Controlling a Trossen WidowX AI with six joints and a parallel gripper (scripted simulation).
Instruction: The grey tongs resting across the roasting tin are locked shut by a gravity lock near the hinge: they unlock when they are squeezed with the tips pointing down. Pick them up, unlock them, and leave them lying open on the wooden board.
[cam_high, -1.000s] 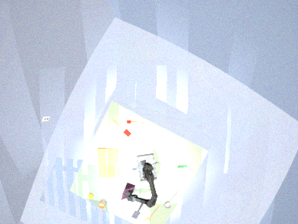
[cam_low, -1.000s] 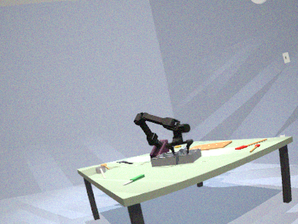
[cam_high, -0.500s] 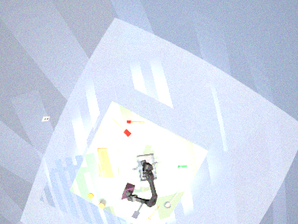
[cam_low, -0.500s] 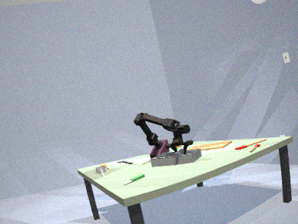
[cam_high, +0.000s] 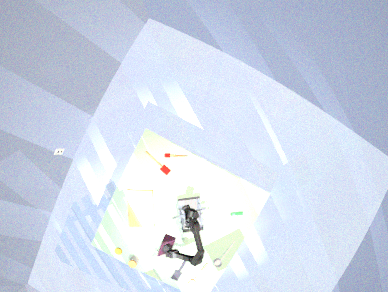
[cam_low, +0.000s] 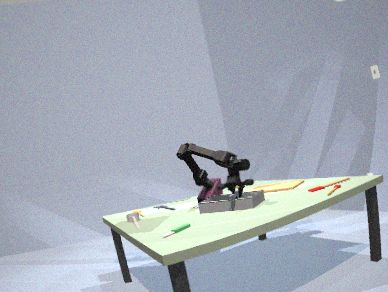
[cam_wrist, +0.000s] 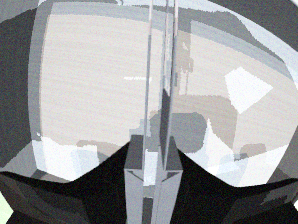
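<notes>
Right now my gripper tip is 30 mm to the left of the grey roasting tin and 20 mm past it. The rest, counted from my gripper tip: wooden board (420 mm to the left, 150 mm behind, 20 mm below); yellow lock piece (70 mm to the right, 50 mm ahead, 40 mm above); green-handled tool (470 mm to the right, 130 mm ahead, 20 mm below).
</notes>
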